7 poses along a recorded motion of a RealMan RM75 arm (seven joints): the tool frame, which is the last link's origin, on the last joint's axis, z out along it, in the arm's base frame.
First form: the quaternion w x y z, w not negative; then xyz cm.
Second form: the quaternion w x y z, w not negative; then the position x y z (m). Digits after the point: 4 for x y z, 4 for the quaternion.
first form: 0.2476, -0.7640, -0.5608, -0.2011, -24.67, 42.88, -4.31
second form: 0.2476, -0.7640, -0.5608, -0.2011, -0.2467, 0.4288, -0.0431
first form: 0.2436, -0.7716, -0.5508, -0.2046, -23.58, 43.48, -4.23
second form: 0.2436, -0.7716, -0.5508, -0.2046, -0.2358, 0.4348, -0.0423
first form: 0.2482, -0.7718, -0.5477, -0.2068, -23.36, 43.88, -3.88
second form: 0.2482, -0.7718, -0.5477, -0.2068, -0.2336, 0.4388, -0.0388
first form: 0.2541, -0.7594, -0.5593, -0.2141, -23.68, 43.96, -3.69
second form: 0.2541, -0.7594, -0.5593, -0.2141, -0.2368, 0.4396, -0.0369
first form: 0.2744, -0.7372, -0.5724, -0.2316, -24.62, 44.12, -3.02
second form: 0.2744, -0.7372, -0.5724, -0.2316, -0.2462, 0.4412, -0.0302
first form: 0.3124, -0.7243, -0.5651, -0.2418, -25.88, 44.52, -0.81
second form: 0.3124, -0.7243, -0.5651, -0.2418, -0.2588, 0.4452, -0.0081
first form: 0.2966, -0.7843, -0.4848, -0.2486, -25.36, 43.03, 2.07
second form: 0.2966, -0.7843, -0.4848, -0.2486, -0.2536, 0.4303, 0.0207
